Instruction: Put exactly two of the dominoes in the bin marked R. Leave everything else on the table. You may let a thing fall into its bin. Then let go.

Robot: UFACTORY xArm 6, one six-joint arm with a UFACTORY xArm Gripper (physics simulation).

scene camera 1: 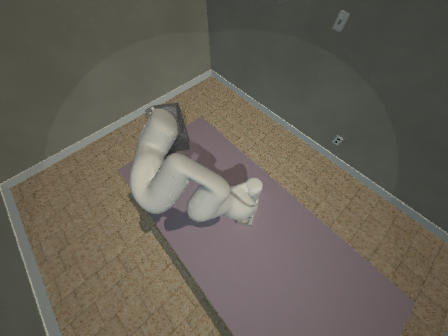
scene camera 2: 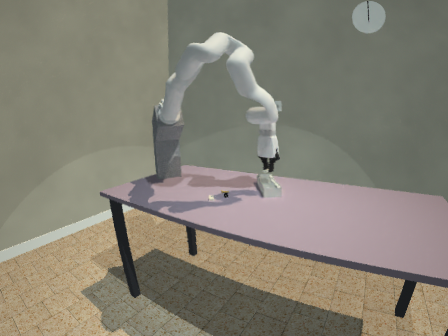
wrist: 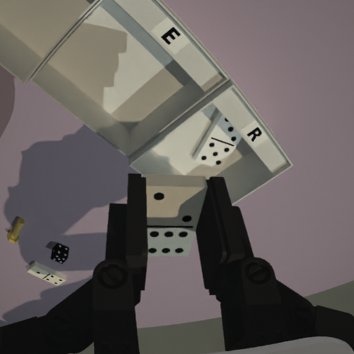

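Where they show: gripper, between the fingertips: (scene camera 2: 268, 171); arm's base, origin of its link: (scene camera 2: 169, 114).
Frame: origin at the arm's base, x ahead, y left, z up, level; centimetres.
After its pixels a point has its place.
Note:
A white domino (wrist: 172, 215) is held between the black fingers of my gripper (wrist: 171, 197) (scene camera 2: 269, 169) @[y -2.3, x 56.5, z -28.6 cm], which is shut on it. In scene camera 2 the gripper is above the white tray; in the wrist view the held domino's top edge is close to the near corner of bin R (wrist: 252, 177). Another white domino (wrist: 216, 150) leans inside bin R, against its labelled side. A third domino (wrist: 46, 273) (scene camera 2: 211, 198) @[y -20.9, x 33.9, z -38.4 cm] lies on the table at the left of the wrist view. The arm hides the fingers in scene camera 1.
The bin marked E (wrist: 85, 117) adjoins bin R and shows no object in its visible part. A black die (wrist: 60, 253) (scene camera 2: 226, 195) @[y -15.8, x 39.3, z -38.2 cm] and a yellow bolt-like piece (wrist: 16, 230) (scene camera 2: 225, 191) @[y -9.9, x 36.6, z -38.4 cm] lie on the mauve table (scene camera 2: 340, 215) @[y -24.7, x 90.4, z -39.1 cm] near the loose domino.

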